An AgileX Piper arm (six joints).
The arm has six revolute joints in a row. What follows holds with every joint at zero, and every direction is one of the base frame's.
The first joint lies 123 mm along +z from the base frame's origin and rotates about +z.
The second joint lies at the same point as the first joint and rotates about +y.
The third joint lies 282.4 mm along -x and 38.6 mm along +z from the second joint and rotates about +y.
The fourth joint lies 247.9 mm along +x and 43.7 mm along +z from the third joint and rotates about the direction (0.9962, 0, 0.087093).
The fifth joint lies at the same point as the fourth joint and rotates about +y.
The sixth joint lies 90.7 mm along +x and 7.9 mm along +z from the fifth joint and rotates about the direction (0.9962, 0, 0.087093).
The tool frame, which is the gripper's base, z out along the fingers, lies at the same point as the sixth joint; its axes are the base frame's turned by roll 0, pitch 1.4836 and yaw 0 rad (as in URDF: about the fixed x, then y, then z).
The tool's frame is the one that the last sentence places.
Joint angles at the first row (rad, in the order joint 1, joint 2, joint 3, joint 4, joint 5, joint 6):
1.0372, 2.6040, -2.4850, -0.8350, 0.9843, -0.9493
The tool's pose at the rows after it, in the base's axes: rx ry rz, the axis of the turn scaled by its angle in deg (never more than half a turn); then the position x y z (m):
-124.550 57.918 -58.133 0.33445 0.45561 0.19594
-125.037 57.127 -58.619 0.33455 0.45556 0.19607
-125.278 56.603 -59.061 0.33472 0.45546 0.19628
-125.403 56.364 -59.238 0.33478 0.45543 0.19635
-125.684 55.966 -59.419 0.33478 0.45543 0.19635
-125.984 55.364 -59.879 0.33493 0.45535 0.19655
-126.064 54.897 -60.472 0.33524 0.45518 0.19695
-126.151 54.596 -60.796 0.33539 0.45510 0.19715
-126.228 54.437 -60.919 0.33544 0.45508 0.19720
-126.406 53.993 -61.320 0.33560 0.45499 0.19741
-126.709 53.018 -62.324 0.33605 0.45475 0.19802
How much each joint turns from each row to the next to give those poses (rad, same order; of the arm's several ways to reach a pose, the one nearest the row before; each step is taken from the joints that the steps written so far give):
0.0000, 0.0000, 0.0001, -0.0002, 0.0000, -0.0056
0.0000, 0.0000, -0.0001, -0.0023, 0.0000, -0.0126
0.0000, 0.0000, 0.0001, -0.0038, 0.0000, -0.0070
0.0000, 0.0000, 0.0000, -0.0012, 0.0000, -0.0034
0.0000, 0.0000, 0.0000, 0.0000, 0.0000, -0.0070
0.0000, 0.0000, -0.0001, -0.0035, 0.0000, -0.0085
0.0000, 0.0000, 0.0001, -0.0071, 0.0000, -0.0040
0.0000, 0.0000, -0.0001, -0.0034, 0.0000, -0.0032
0.0000, 0.0001, -0.0001, -0.0010, 0.0000, -0.0023
0.0000, -0.0001, 0.0001, -0.0037, 0.0000, -0.0055
0.0000, 0.0001, -0.0001, -0.0104, 0.0001, -0.0110

